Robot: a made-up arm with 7 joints.
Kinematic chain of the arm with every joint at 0, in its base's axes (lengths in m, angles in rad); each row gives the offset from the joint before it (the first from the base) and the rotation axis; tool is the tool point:
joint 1: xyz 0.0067 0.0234 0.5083 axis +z
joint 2: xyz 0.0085 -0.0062 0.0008 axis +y
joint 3: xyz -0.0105 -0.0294 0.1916 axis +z
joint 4: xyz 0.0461 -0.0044 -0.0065 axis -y
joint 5: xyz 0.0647 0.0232 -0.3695 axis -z
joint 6: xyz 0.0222 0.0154 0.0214 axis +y
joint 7: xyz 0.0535 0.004 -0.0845 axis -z
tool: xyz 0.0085 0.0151 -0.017
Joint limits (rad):
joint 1: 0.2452..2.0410
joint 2: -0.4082..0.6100
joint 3: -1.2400..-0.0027
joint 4: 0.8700..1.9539
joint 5: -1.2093..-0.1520
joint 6: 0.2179..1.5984
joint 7: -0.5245..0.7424
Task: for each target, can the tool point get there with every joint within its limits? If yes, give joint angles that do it. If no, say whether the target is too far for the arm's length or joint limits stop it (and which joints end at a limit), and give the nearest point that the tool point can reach.
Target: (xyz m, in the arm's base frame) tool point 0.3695 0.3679 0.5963
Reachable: yes | joints 1.0099 0.1855 -0.2224 1.5675 -0.5474 1.3631 -0.3299
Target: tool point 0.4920 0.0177 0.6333
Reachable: yes | joints 0.8642 -0.0195 -0.8602 1.4449 -0.4730 1.4302 -0.2289
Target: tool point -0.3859 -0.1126 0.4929
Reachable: no: joint limits stop it (at a limit: joint 1, joint 3, joint 4, joint 5, joint 6, joint 7) | nearest point -0.1482 0.3142 0.4011 | short by 0.497 m
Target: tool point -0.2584 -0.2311 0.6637
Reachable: no: joint limits stop it (at a limit: joint 1, joint 2, joint 3, joint 4, joint 5, joint 6, joint 7) | nearest point 0.0669 -0.4176 0.8502 | short by 0.419 m
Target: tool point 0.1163 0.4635 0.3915
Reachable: yes | joints 1.6778 0.1823 -0.3717 0.9671 -0.5360 0.7359 0.0151
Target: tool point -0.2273 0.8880 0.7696
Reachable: no: too far | nearest point -0.1460 0.6294 0.6894 | short by 0.283 m
